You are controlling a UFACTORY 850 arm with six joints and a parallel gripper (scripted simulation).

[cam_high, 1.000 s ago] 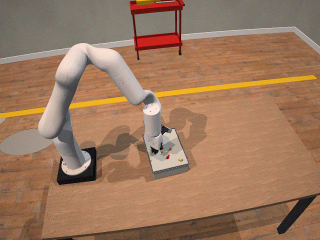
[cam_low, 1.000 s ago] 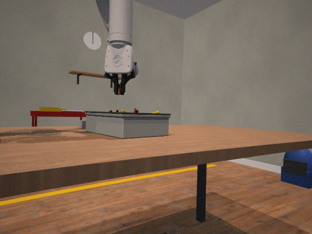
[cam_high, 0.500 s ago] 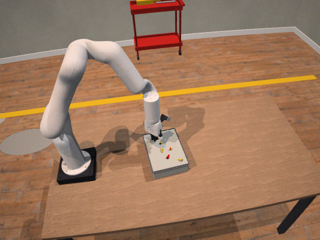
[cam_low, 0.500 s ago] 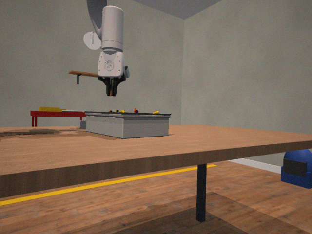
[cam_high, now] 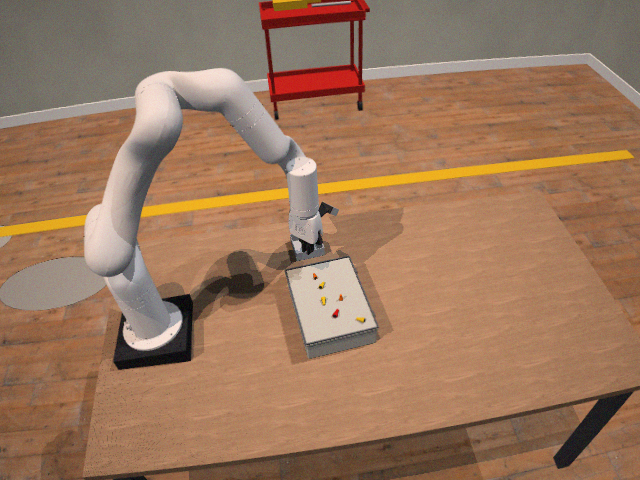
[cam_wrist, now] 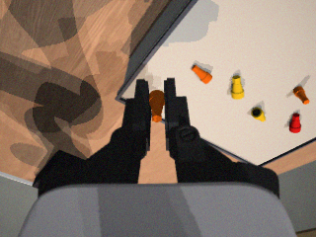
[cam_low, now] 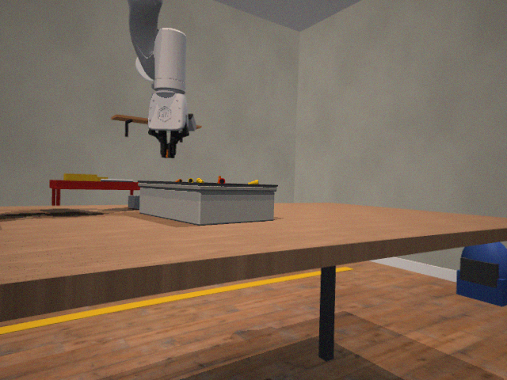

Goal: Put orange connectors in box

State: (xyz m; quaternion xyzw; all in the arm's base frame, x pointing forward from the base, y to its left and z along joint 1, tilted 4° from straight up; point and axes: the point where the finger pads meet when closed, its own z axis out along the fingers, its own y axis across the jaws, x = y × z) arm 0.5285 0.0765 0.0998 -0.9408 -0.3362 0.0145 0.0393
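Now: the grey tool case 150 mm to the right of my hand, 110 mm below it and 30 mm ahead of it. Round my hand: red connector (220 mm to the right, 80 mm below, 30 mm ahead).
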